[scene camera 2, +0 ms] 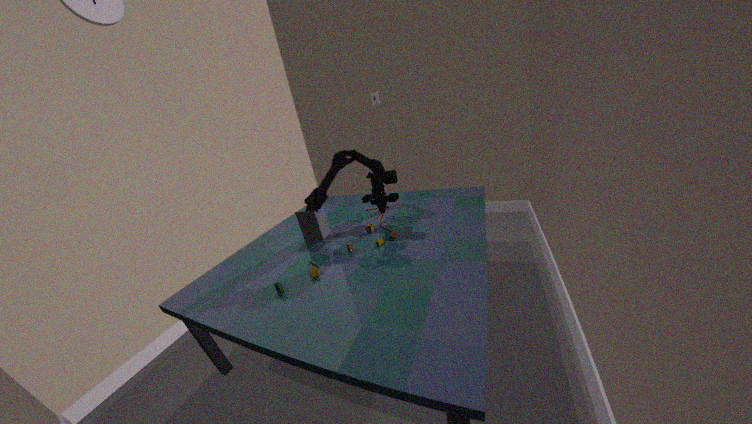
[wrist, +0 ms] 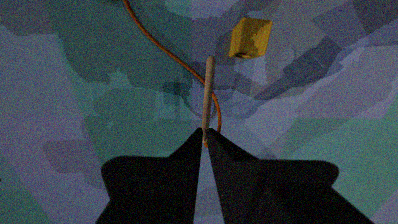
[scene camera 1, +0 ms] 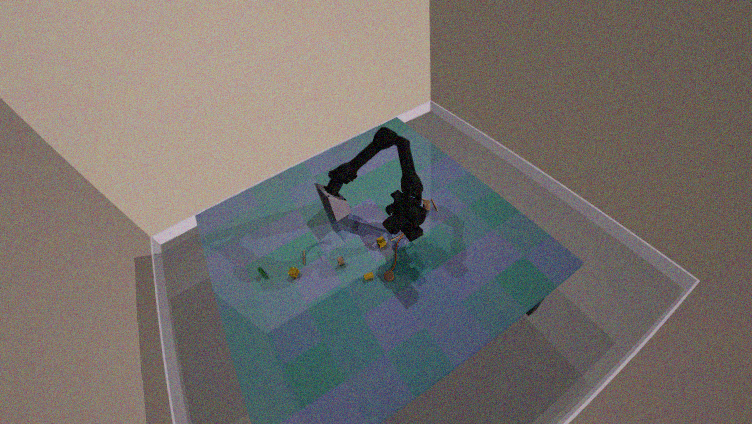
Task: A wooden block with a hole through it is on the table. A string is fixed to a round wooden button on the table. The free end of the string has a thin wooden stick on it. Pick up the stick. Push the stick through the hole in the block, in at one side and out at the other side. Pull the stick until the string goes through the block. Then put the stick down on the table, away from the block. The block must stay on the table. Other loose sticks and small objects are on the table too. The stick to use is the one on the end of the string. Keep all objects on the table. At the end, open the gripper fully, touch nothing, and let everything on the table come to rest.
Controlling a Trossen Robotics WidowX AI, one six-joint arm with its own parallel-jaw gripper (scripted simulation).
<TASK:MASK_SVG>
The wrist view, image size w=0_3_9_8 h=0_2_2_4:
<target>my gripper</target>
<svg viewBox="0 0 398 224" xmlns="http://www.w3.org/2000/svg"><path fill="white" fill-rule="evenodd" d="M208 129L208 151L225 224L374 224L366 215L363 215L346 198L343 198L341 194L333 189L332 186L339 174L339 167L336 164L320 160L259 160L213 128ZM202 128L197 128L184 144L168 157L116 156L107 160L101 168L101 175L110 201L97 221L95 221L95 224L193 224L202 151Z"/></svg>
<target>yellow block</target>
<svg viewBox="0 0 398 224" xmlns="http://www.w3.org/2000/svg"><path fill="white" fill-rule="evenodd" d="M242 17L233 29L229 56L249 59L264 56L273 21Z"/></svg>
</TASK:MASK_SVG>
